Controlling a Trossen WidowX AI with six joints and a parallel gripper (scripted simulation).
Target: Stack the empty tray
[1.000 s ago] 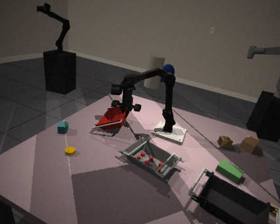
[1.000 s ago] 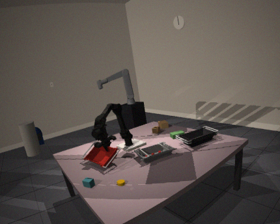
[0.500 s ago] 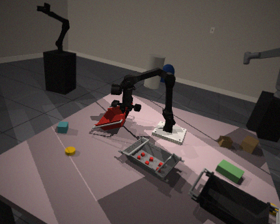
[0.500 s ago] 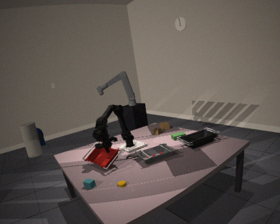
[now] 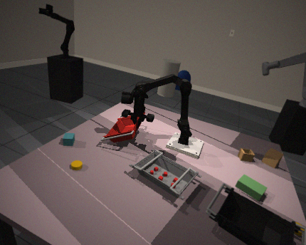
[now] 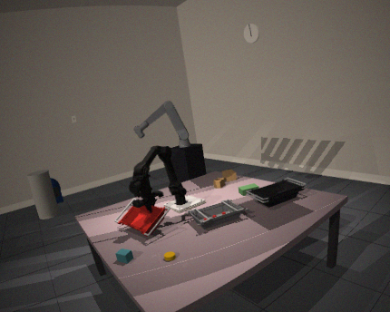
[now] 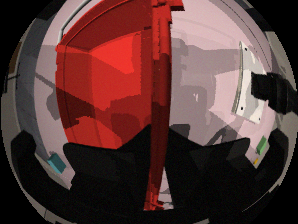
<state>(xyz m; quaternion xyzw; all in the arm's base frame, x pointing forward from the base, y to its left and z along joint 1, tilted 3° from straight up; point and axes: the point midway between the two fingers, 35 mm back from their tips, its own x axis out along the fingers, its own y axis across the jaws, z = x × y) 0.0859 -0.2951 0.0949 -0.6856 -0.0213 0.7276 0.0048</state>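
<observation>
The red tray lies 80 mm to the right of my gripper tip. The rest, counted from my gripper tip: teal cube: 330 mm to the right, 200 mm ahead, 60 mm below; green block: 660 mm to the left, 200 mm ahead, 60 mm below.
</observation>
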